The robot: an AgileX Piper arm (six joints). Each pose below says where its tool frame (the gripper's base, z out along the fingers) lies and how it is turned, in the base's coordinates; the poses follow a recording.
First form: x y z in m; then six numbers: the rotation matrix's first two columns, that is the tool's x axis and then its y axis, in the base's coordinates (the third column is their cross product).
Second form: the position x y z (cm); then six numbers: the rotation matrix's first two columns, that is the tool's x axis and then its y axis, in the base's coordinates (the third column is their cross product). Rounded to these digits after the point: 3 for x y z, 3 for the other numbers.
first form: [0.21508 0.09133 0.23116 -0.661 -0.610 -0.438 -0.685 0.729 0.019]
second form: [21.508 9.133 23.116 -0.661 -0.610 -0.438 -0.685 0.729 0.019]
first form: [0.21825 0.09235 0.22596 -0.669 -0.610 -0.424 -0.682 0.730 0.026]
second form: [21.825 9.235 22.596 -0.669 -0.610 -0.424 -0.682 0.730 0.026]
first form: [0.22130 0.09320 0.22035 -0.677 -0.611 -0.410 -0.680 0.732 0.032]
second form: [22.130 9.320 22.035 -0.677 -0.611 -0.410 -0.680 0.732 0.032]
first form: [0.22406 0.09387 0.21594 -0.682 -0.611 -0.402 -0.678 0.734 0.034]
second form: [22.406 9.387 21.594 -0.682 -0.611 -0.402 -0.678 0.734 0.034]
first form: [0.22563 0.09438 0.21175 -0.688 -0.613 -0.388 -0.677 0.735 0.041]
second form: [22.563 9.438 21.175 -0.688 -0.613 -0.388 -0.677 0.735 0.041]
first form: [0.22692 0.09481 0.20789 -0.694 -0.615 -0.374 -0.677 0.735 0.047]
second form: [22.692 9.481 20.789 -0.694 -0.615 -0.374 -0.677 0.735 0.047]
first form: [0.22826 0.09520 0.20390 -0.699 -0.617 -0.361 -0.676 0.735 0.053]
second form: [22.826 9.520 20.390 -0.699 -0.617 -0.361 -0.676 0.735 0.053]
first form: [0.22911 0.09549 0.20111 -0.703 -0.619 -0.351 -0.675 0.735 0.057]
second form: [22.911 9.549 20.111 -0.703 -0.619 -0.351 -0.675 0.735 0.057]
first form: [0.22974 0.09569 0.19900 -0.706 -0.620 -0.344 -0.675 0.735 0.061]
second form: [22.974 9.569 19.900 -0.706 -0.620 -0.344 -0.675 0.735 0.061]
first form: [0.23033 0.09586 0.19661 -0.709 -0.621 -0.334 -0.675 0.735 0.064]
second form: [23.033 9.586 19.661 -0.709 -0.621 -0.334 -0.675 0.735 0.064]
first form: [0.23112 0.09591 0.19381 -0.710 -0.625 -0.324 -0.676 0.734 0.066]
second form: [23.112 9.591 19.381 -0.710 -0.625 -0.324 -0.676 0.734 0.066]
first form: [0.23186 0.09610 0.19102 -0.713 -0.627 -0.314 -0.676 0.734 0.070]
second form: [23.186 9.610 19.102 -0.713 -0.627 -0.314 -0.676 0.734 0.070]
